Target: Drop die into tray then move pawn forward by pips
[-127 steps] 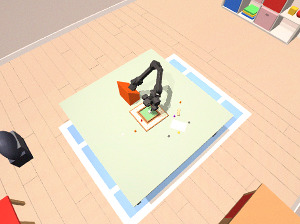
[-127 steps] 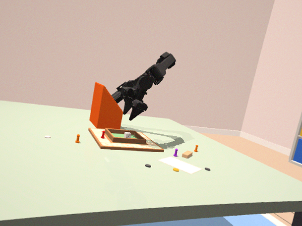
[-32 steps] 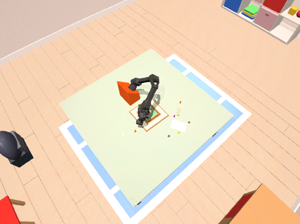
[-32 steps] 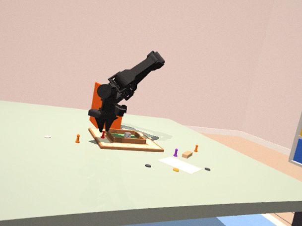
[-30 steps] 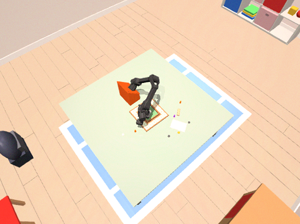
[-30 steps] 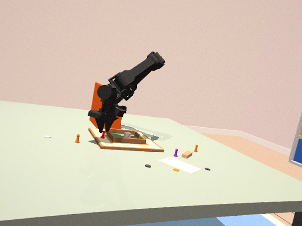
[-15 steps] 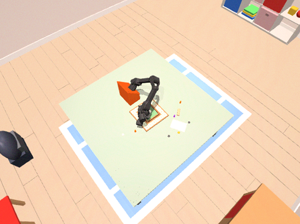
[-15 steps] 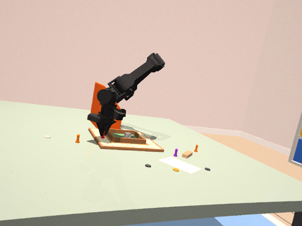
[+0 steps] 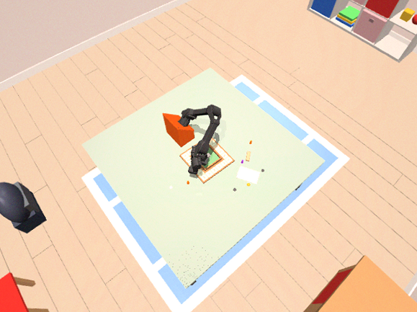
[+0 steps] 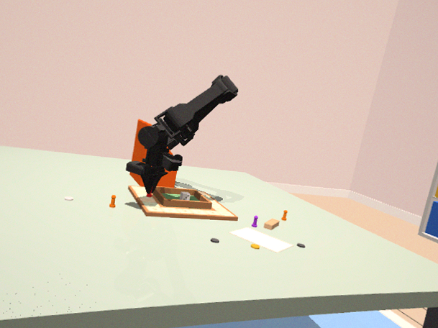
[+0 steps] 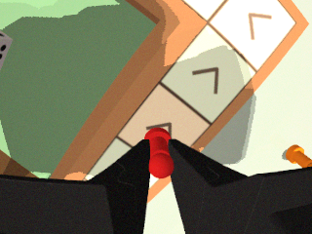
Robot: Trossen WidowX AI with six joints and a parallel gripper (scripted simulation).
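Right now the green tray floor is 110 mm to the left of my gripper tip and 30 mm below it. The rest, counted from my gripper tip: red pawn (10 mm above); purple pawn (210 mm ahead, 260 mm to the left, 20 mm below); white die (120 mm to the left, 10 mm below).
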